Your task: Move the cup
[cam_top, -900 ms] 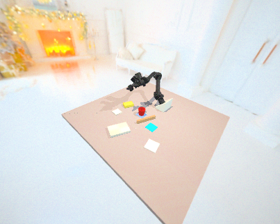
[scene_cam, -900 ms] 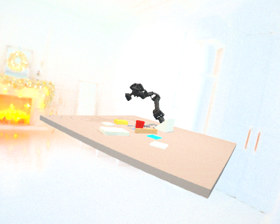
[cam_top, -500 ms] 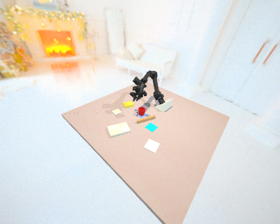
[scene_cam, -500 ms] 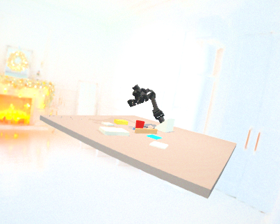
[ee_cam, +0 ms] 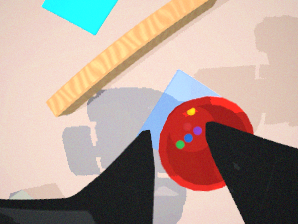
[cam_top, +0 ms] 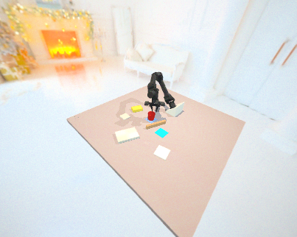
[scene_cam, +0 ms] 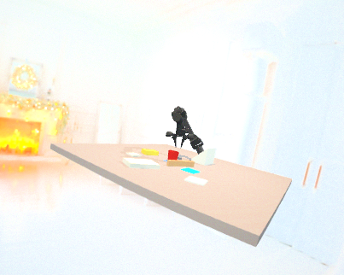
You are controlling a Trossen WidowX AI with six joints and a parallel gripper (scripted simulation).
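Now: the red cup 7 cm below my gripper tip and 3 cm to the right of it. Round my gripper tip: cyan pad 16 cm to the left, 11 cm below, 8 cm ahead; wooden bar 10 cm below, 7 cm to the left, 4 cm ahead; light blue pad 11 cm below, 3 cm to the right.
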